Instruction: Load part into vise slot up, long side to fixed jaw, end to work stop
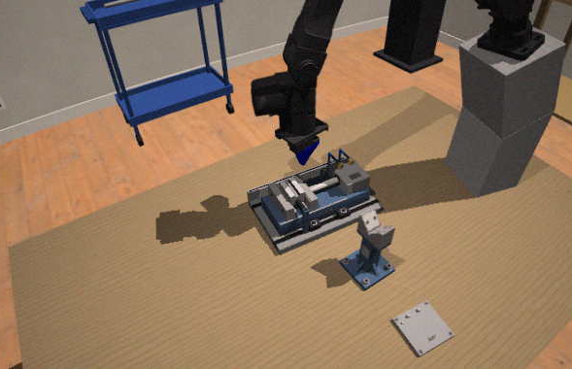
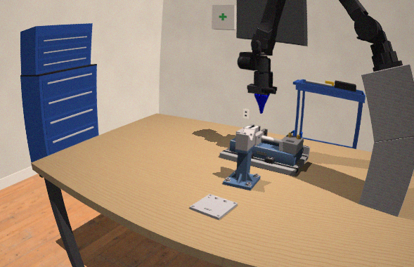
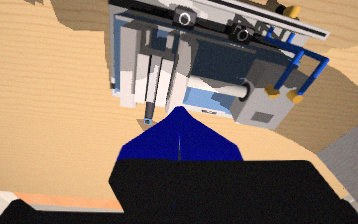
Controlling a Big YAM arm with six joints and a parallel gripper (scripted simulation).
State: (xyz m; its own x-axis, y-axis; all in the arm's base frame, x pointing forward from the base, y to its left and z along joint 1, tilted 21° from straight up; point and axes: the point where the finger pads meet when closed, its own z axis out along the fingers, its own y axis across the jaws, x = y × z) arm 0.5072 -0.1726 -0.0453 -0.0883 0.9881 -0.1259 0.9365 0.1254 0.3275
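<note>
Right now the part is 70 mm below my hand and 30 mm ahead of it. From my hand the other things lie so: moving jaw: 90 mm below, 10 mm to the left; then work stop rod: 80 mm below, 50 mm to the left, 40 mm ahead; then cylinder rod: 90 mm below, 50 mm behind, 10 mm to the left.
</note>
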